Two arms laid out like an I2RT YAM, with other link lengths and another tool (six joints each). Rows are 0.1 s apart.
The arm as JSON. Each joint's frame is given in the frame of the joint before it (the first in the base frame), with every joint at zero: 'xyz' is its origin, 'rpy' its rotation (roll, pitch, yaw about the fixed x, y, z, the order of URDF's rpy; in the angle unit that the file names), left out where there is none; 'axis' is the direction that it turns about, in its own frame. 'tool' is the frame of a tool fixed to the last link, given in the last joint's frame.
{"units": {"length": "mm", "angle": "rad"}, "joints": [
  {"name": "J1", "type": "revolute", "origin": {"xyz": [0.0, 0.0, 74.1]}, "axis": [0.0, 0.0, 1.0]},
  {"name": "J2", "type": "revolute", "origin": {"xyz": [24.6, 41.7, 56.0]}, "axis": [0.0, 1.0, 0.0]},
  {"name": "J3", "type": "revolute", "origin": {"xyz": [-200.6, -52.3, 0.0]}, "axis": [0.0, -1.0, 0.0]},
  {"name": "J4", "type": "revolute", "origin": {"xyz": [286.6, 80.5, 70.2]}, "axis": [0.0, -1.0, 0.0]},
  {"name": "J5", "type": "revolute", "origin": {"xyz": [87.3, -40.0, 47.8]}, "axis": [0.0, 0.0, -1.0]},
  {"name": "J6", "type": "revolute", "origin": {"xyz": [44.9, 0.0, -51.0]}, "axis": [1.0, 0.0, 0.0]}
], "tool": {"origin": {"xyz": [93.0, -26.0, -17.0], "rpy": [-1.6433, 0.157, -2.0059]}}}
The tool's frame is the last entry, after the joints.
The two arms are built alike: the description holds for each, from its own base.
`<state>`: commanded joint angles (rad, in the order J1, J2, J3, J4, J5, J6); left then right.
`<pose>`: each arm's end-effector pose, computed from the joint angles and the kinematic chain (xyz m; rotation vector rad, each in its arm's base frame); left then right.
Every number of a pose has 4 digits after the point. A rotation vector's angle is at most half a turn.
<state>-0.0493 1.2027 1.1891 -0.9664 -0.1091 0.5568 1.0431 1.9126 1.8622 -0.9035 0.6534 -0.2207</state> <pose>0.3408 0.0151 0.1786 -1.0622 2.7202 -0.4692 0.3051 0.3705 0.2205 -2.2048 1.0007 -1.6026</pose>
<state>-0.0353 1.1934 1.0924 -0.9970 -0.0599 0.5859 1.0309 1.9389 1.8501 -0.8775 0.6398 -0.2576</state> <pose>0.3181 0.0147 0.1421 -1.0828 2.8506 -0.4562 0.3121 0.3728 0.2060 -2.2418 0.9597 -1.6097</pose>
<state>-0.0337 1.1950 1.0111 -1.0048 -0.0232 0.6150 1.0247 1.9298 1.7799 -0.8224 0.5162 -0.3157</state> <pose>0.3004 0.0116 0.1122 1.0523 -2.8853 0.4358 0.3084 0.3837 0.1792 -2.3298 0.8512 -1.4789</pose>
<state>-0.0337 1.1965 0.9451 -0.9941 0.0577 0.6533 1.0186 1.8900 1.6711 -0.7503 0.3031 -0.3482</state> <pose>0.2875 0.0020 0.0905 0.9449 -2.8266 0.4777 0.2927 0.3985 0.1480 -2.4063 0.7474 -1.2196</pose>
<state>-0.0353 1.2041 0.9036 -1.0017 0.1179 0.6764 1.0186 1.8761 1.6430 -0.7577 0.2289 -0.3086</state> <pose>0.2748 -0.0056 0.0758 0.8752 -2.7650 0.5047 0.2820 0.3995 0.1375 -2.4378 0.7717 -1.1077</pose>
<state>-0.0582 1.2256 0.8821 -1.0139 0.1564 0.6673 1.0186 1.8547 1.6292 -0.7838 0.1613 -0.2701</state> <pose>0.2648 -0.0168 0.0646 0.8349 -2.7013 0.5161 0.2709 0.3987 0.1352 -2.4636 0.7986 -1.0040</pose>
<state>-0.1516 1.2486 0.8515 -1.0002 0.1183 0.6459 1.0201 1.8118 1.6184 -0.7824 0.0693 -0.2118</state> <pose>0.2566 -0.0360 0.0490 0.7556 -2.7001 0.4314 0.2586 0.4048 0.1461 -2.4339 0.8435 -0.8630</pose>
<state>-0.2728 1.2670 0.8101 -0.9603 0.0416 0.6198 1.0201 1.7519 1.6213 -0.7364 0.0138 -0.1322</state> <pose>0.2494 -0.0564 0.0312 0.6603 -2.7430 0.3098 0.2548 0.4148 0.1776 -2.3143 0.9188 -0.7624</pose>
